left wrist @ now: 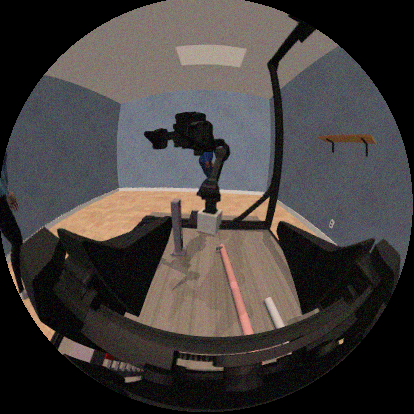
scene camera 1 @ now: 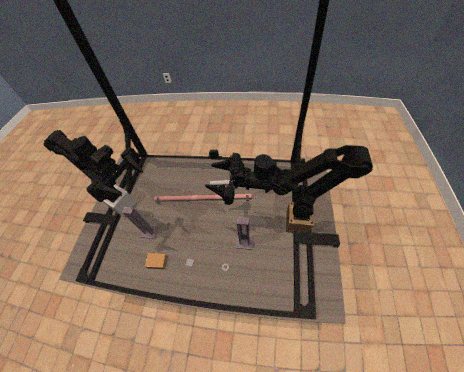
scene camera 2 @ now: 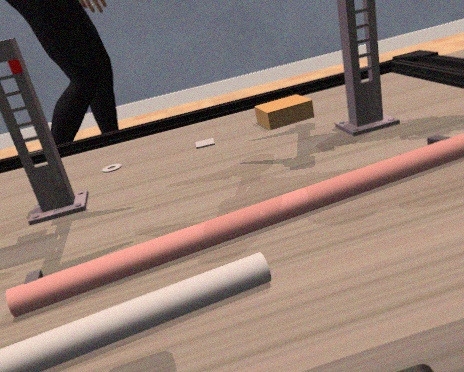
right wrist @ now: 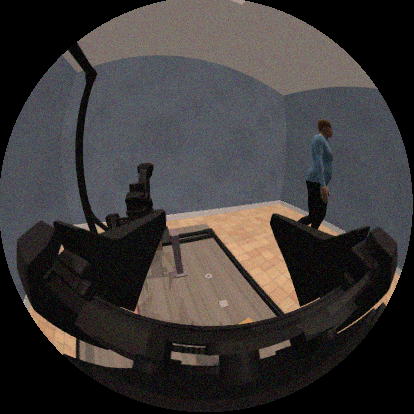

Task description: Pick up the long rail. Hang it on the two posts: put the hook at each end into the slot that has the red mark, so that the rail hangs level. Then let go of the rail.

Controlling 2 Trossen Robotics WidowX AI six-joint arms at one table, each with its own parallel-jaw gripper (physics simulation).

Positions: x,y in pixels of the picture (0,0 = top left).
my left gripper: left wrist 227,224; scene camera 1; right wrist; not seen in scene camera 2 (out of frame)
my right gripper: left wrist; scene camera 1; right wrist 220,217; not seen in scene camera 2 (out of frame)
same spot on my left gripper: [right wrist: 112,220] = [scene camera 1: 227,159]
same spot on my right gripper: [scene camera 1: 100,189] = [left wrist: 155,130]
